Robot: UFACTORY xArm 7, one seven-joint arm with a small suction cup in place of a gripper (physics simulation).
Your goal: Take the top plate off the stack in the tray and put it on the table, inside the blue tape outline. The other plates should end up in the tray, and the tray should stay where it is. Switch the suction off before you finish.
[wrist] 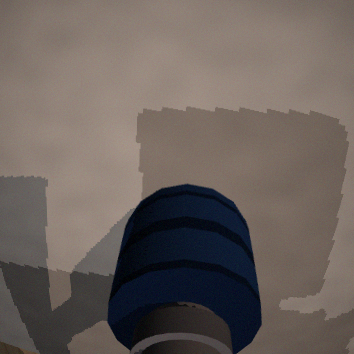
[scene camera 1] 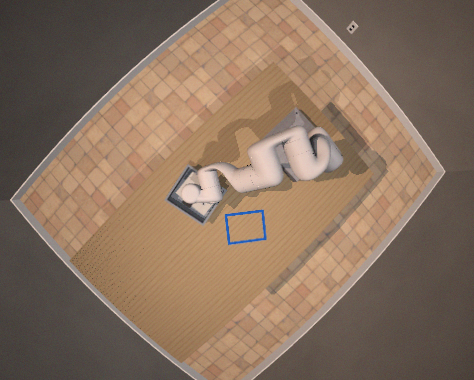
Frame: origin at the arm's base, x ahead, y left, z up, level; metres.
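Seen in the pictures: hand, tool point: (wrist: pixel 185 220).
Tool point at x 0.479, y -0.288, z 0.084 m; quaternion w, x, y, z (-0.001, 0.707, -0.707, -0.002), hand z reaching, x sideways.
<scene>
A point is followed by its place in that frame.
My suction gripper (wrist: pixel 185 202) is a dark blue ribbed cup, pressed on the pale top plate (wrist: pixel 225 65) @(x 0.518, y -0.296, z 0.094 m) (scene camera 1: pixel 206 206) @(x 0.508, y -0.211, z 0.094 m), which fills most of the wrist view. It holds the plate. The plate appears raised above the grey tray (scene camera 1: pixel 185 211) @(x 0.606, y -0.283, z -0.025 m); how high is hard to tell. In the scene view the arm's end is over the tray, covering the cup and part of the plate. The other plates cannot be told apart under it. The blue tape outline (scene camera 1: pixel 227 230) @(x 0.563, y -0.039, z -0.062 m) lies on the table to the right of the tray, lower in the scene view.
The wooden table (scene camera 1: pixel 190 280) @(x 0.919, y -0.039, z -0.063 m) stretches around the tray and the outline. The white arm (scene camera 1: pixel 265 167) @(x 0.274, y -0.146, z 0.533 m) reaches from its grey base (scene camera 1: pixel 295 120) @(x -0.140, y -0.097, z -0.005 m) at the upper right to the tray. In the wrist view, shadows fall across the plate and some wood (wrist: pixel 11 350) shows at the lower left corner.
</scene>
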